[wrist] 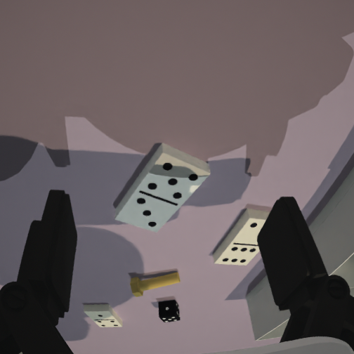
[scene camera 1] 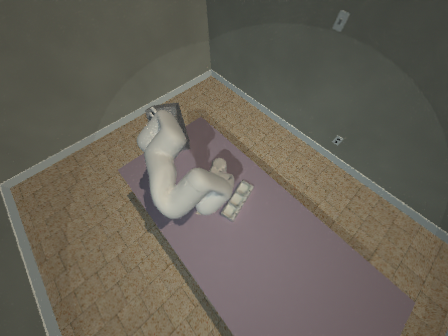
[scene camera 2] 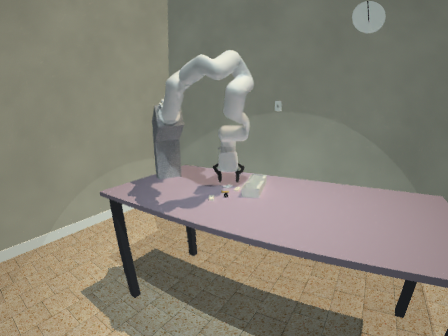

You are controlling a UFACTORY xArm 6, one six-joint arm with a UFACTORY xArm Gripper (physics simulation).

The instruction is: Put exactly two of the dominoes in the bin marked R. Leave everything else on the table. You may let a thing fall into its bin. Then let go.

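Places are measured from the arm's base along level axes (x ahead, y left, z up), in metres.
Where they show: gripper, fingertip midpoint: [scene camera 2: 228, 181]; arm's base, origin of the base link: [scene camera 2: 169, 114].
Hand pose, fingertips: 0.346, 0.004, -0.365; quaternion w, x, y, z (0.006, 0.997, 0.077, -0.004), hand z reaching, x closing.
Note:
Each offset is from my fingertips to the top centre of the thing, as dx, dy, dz.
My gripper [scene camera 2: 228, 180] [wrist: 173, 216] is open and empty above the table, left of the bins in scene camera 2. A pale domino [wrist: 162, 187] with five and three pips lies between and beyond the fingertips in the wrist view, partly in shadow. A cream domino @[+0.061, -0.041, -0.019] [scene camera 2: 237, 188] [wrist: 236, 246] lies near the bins, partly hidden by the right finger in the wrist view. A smaller-looking domino @[-0.015, -0.196, -0.019] [scene camera 2: 211, 197] [wrist: 103, 316] lies at the lower left of the wrist view. The joined row of three bins @[+0.146, -0.009, +0.020] [scene camera 1: 243, 203] [scene camera 2: 250, 190] [wrist: 270, 306] stands to the right; I cannot read the R mark.
A yellow bolt [wrist: 157, 282] and a black die @[+0.041, -0.155, -0.010] [scene camera 2: 226, 195] [wrist: 169, 310] lie between the smaller-looking domino and the cream one. The bin wall rises close to the right finger's side in the wrist view. The arm's grey pedestal [scene camera 2: 168, 155] stands at the table's back left.

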